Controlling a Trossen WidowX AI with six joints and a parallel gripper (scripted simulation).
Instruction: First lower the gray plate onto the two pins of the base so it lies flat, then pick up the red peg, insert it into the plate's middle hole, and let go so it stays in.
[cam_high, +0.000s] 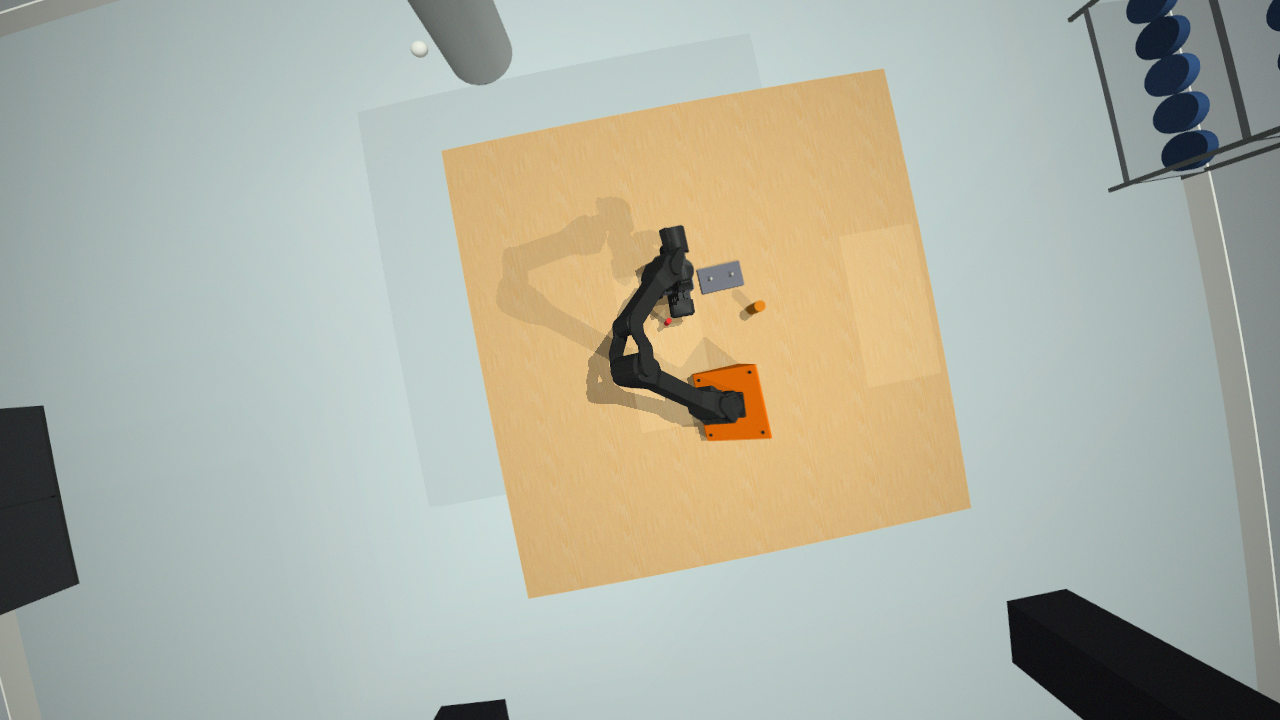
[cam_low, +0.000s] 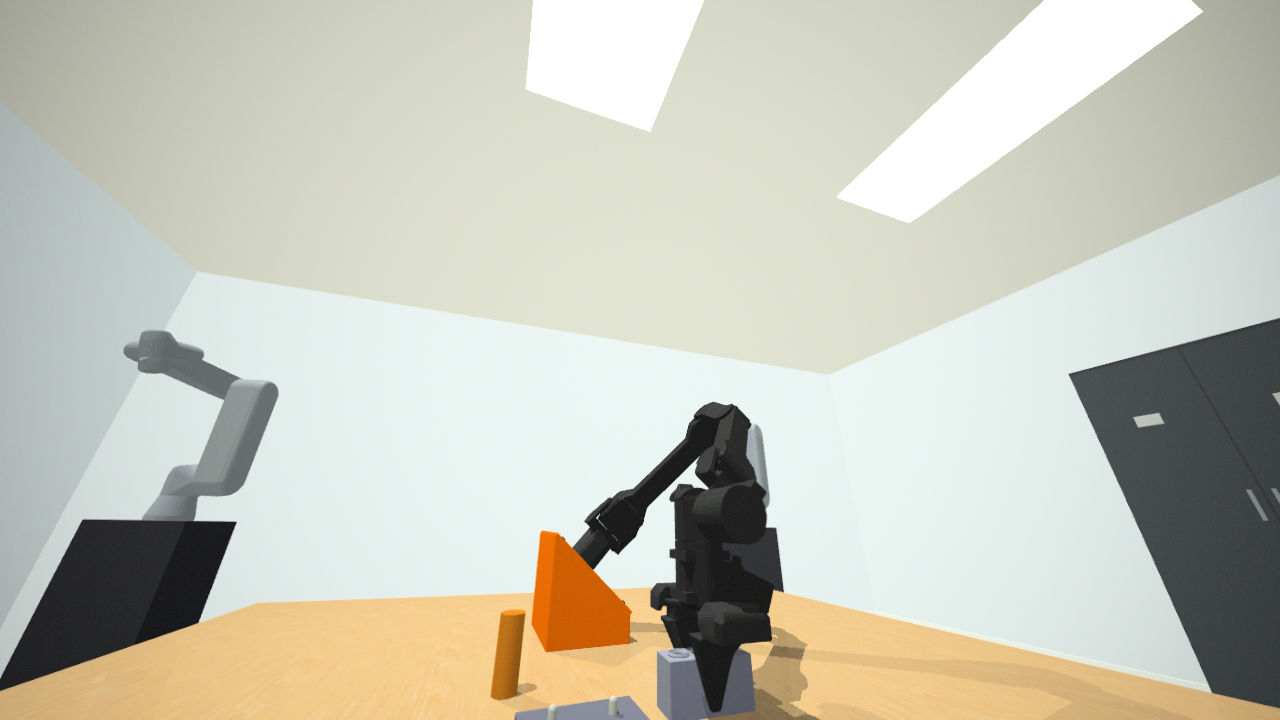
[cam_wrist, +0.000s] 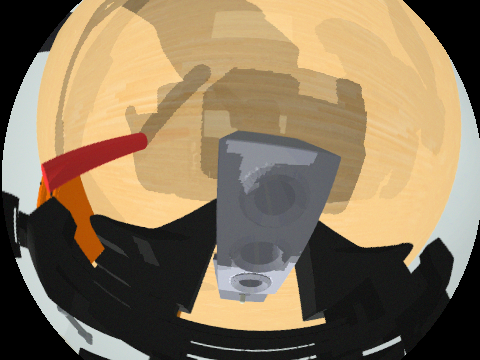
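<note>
My gripper tip is 1 cm short of the gray base and 13 cm to the left of it. The rest, counted from my gripper tip: orange cylinder 9 cm behind, 20 cm to the right, 3 cm above; then gray plate 3 cm above; then red peg 10 cm behind, 4 cm to the left, 3 cm above.
</note>
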